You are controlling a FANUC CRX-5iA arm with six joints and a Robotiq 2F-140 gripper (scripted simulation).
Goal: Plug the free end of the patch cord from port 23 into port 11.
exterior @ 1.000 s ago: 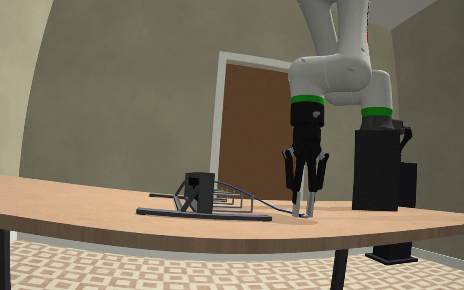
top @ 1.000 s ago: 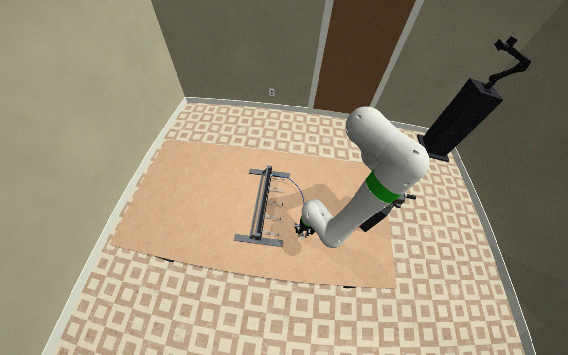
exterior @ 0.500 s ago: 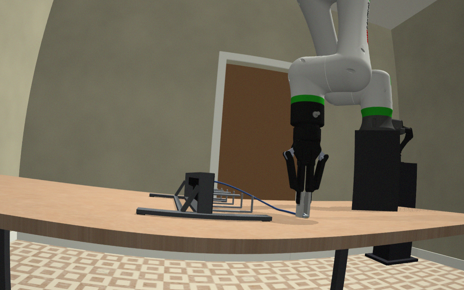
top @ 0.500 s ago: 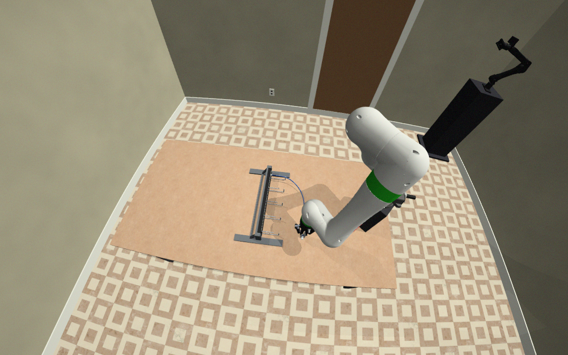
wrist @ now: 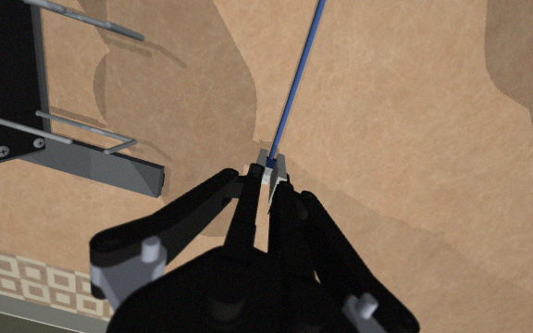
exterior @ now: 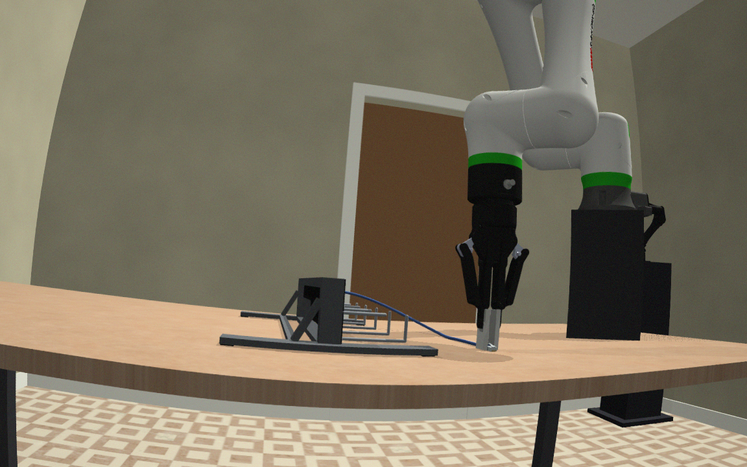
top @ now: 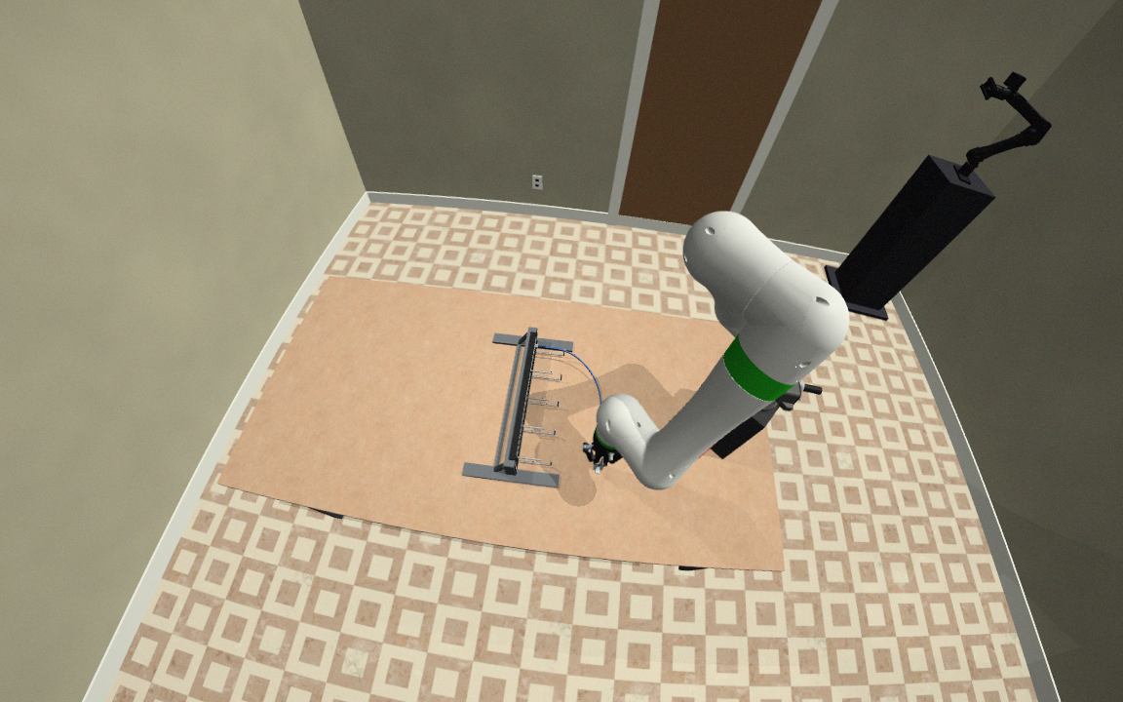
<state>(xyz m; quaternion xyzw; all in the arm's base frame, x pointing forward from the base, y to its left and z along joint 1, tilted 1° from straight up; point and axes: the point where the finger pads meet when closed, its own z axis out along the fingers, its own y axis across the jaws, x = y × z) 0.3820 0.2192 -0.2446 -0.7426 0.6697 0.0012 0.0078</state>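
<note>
Now: hand 3 cm above the plug and 1 cm to the right of it.
</note>
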